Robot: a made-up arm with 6 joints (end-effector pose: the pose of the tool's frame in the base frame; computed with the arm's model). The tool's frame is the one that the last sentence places. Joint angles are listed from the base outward.
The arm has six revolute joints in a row. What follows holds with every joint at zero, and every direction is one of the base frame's. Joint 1 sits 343.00 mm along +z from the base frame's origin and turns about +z. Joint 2 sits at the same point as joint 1 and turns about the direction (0, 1, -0.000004). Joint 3 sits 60.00 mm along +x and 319.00 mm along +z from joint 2 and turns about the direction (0, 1, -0.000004). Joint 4 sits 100.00 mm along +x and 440.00 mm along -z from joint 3 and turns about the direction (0, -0.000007, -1). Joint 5 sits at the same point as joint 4 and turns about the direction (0, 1, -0.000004). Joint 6 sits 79.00 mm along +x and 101.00 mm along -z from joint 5 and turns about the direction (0, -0.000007, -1). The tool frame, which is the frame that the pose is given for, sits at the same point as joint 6; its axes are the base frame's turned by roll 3.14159, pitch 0.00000 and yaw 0.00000 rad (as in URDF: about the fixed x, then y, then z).
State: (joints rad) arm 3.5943 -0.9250 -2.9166 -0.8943 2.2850 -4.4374
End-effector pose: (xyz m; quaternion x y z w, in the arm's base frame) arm 0.4177 0.3142 0.9017 -0.7426 -0.2160 0.5638 0.2899
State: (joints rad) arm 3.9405 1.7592 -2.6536 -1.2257 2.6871 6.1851
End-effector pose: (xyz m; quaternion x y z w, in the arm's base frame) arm -0.5240 -0.3827 0.0315 -0.1084 0.5147 0.7466 0.4074
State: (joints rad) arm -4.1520 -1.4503 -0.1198 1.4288 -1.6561 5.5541
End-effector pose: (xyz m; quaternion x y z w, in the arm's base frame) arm 0.0557 0.0861 0.5540 -0.6436 0.1234 -0.5950 0.4653
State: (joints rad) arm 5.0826 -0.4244 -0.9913 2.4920 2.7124 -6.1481
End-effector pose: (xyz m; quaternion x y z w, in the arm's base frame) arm 0.1833 -0.2820 0.7879 -0.4776 -0.1948 -0.2580 0.8169
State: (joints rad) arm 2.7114 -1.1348 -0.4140 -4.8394 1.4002 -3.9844
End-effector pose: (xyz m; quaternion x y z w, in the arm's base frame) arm -0.2838 0.0362 0.6094 0.7456 0.0911 -0.4358 0.4958
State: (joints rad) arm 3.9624 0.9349 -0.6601 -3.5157 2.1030 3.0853
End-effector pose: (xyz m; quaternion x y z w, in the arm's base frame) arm -0.2240 -0.3086 -0.0147 0.3175 -0.5137 0.4504 0.6577
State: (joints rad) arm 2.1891 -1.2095 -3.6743 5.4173 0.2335 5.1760
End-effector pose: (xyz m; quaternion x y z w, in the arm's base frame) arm 0.4320 -0.6776 0.2843 -0.3972 0.5927 -0.6860 0.1427
